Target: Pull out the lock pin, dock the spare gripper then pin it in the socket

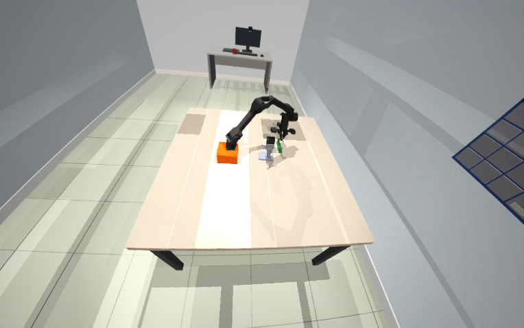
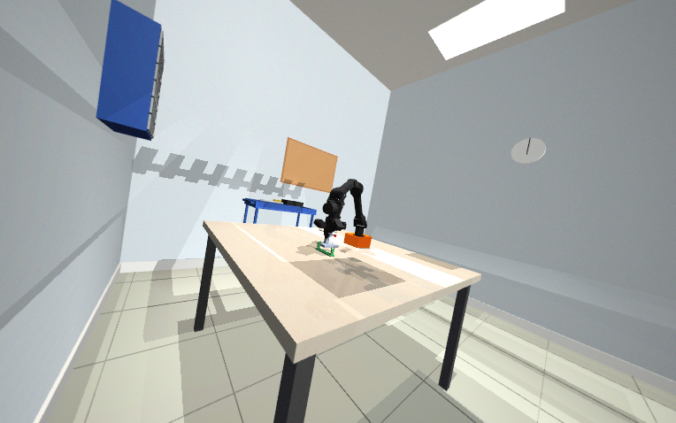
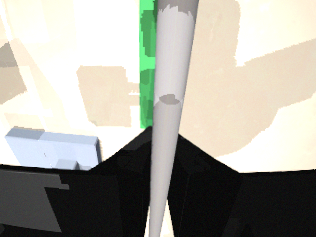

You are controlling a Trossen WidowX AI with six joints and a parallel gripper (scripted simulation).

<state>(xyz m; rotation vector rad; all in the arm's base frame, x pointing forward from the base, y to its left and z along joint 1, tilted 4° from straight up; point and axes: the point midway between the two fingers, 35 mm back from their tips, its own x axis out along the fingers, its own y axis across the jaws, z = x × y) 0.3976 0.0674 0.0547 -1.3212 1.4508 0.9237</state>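
Right now the green rest is 50 mm below my gripper tip and 10 mm to the left of it. Round my gripper tip: mount: 130 mm behind, 100 mm to the right, 20 mm below; spare gripper: 120 mm behind, 100 mm to the right, 50 mm above.
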